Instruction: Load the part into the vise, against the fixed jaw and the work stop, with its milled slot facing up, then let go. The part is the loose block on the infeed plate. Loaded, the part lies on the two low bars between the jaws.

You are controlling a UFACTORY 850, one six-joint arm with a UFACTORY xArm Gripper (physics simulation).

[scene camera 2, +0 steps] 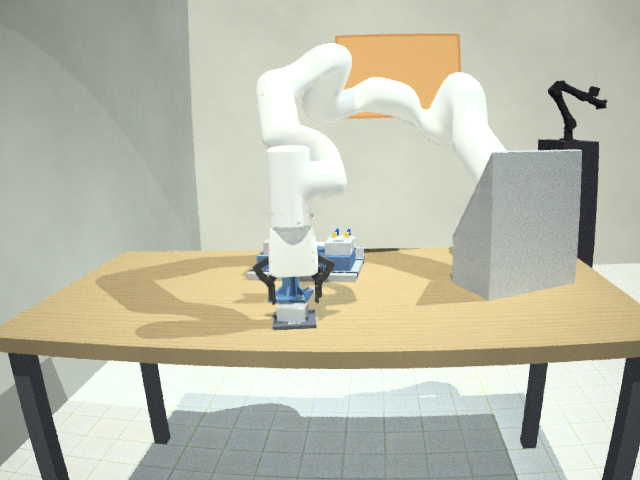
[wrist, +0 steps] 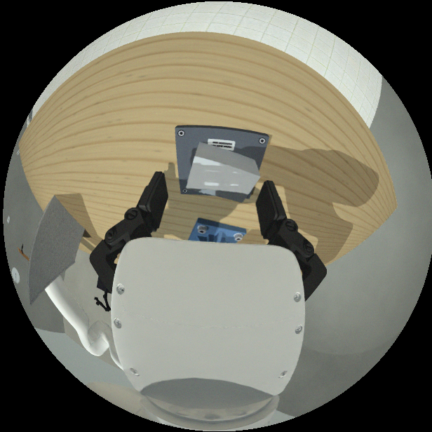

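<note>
The part, a light grey block [scene camera 2: 292, 312] [wrist: 222, 172], lies on the dark infeed plate [scene camera 2: 294, 326] [wrist: 186, 150] near the table's front edge. It sits slightly turned on the plate in the wrist view. Its milled slot cannot be made out. My gripper [scene camera 2: 295, 299] [wrist: 213, 186] is wide open and empty, pointing down above the table. In the wrist view the block shows between and beyond the two fingertips. The vise [scene camera 2: 341, 261] stands at the back of the table, partly hidden behind my gripper; its jaws and bars cannot be made out.
A blue stand [scene camera 2: 292, 294] [wrist: 218, 232] is right behind the infeed plate, its upper part hidden by my gripper. A large grey angled block [scene camera 2: 532, 222] [wrist: 57, 247] stands on the right of the table in the scene view. Blue and yellow pegs [scene camera 2: 347, 234] stick up at the vise.
</note>
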